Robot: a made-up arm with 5 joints.
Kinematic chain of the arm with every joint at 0, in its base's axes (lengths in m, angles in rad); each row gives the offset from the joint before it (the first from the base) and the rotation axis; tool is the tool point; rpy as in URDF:
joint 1: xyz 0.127 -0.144 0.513 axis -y
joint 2: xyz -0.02 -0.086 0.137 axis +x
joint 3: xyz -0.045 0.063 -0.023 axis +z
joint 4: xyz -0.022 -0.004 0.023 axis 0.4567 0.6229 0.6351
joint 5: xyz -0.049 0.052 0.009 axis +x
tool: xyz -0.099 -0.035 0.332 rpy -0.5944 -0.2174 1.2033
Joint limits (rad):
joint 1: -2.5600..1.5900
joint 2: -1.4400..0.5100
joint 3: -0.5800..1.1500
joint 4: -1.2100..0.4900
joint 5: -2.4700..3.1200
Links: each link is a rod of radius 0.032 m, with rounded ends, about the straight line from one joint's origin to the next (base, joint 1, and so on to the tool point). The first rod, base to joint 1, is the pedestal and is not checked.
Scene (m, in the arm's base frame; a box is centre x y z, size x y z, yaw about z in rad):
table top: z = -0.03
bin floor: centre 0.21 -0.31 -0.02 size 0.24 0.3 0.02 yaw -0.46
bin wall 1: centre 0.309 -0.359 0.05 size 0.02 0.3 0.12 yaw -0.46
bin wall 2: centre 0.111 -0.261 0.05 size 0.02 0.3 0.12 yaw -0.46
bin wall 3: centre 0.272 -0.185 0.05 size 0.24 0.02 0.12 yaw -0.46
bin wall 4: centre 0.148 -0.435 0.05 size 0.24 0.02 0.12 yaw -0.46
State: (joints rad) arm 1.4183 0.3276 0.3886 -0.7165 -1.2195
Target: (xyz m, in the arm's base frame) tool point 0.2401 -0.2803 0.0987
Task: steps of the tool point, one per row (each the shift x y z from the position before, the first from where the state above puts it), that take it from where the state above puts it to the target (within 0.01 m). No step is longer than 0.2 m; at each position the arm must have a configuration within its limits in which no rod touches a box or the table.
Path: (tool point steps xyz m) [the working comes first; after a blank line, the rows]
Joints at the target: 1.5900 -1.0043 1.1500 -0.4089 -1.9472
Straight joint move there: touches bin wall 3.

1: 0.1444 0.0141 -0.0168
2: 0.1329 -0.0543 -0.0371
3: 0.0957 -0.1127 -0.0399
4: 0.0449 -0.1500 -0.0215
5: -0.0040 -0.1595 0.0151
6: -0.0040 -0.0087 -0.0403
7: -0.0008 -0.0021 -0.0397
8: 0.0048 0.0108 -0.0369

